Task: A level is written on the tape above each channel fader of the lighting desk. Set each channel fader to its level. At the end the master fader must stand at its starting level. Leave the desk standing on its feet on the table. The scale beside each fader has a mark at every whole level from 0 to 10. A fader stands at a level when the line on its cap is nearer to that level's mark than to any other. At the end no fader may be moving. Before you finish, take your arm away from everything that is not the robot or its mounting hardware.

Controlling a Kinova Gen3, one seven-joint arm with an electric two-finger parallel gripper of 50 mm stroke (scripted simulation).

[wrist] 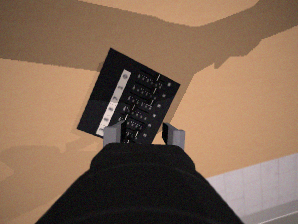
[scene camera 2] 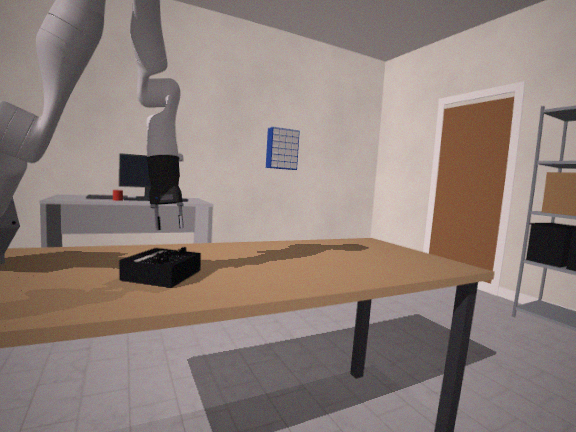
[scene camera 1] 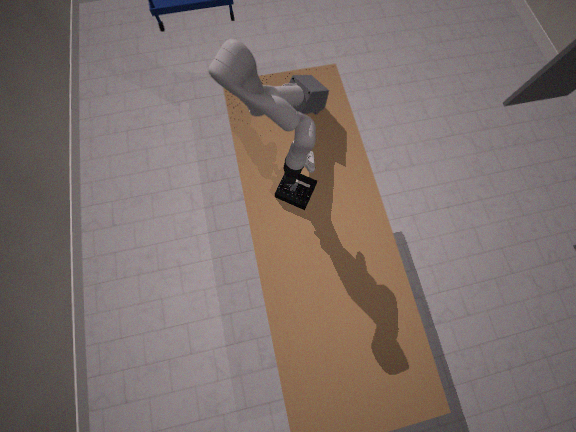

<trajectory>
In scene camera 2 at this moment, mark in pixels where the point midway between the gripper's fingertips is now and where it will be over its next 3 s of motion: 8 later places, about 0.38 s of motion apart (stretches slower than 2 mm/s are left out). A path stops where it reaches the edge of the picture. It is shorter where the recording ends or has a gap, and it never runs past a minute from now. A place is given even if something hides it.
My gripper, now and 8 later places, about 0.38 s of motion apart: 170, 229; 167, 223; 166, 218; 164, 213; 163, 211; 163, 210; 164, 211; 167, 213; 171, 216
</trajectory>
